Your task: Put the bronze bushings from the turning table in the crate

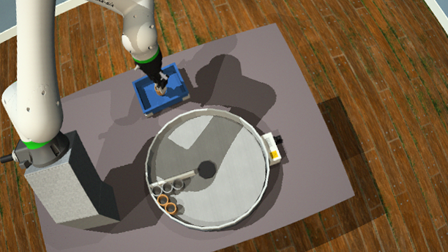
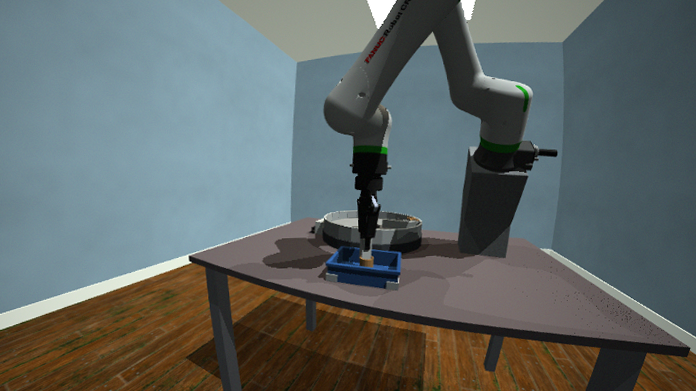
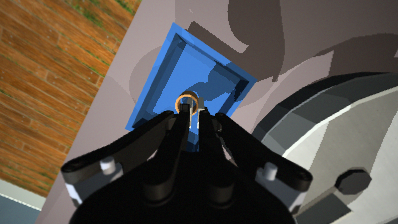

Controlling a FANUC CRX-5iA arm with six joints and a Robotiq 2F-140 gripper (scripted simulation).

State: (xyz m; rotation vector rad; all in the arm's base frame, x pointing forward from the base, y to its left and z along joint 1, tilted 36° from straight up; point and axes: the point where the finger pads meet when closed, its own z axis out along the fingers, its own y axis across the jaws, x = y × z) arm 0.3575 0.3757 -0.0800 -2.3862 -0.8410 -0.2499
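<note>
Right now my hand is 50 mm above the blue crate, 10 mm to the right of it and 10 mm past it. Round my hand: round turning table (350 mm to the right, 90 mm ahead, 20 mm below).
</note>
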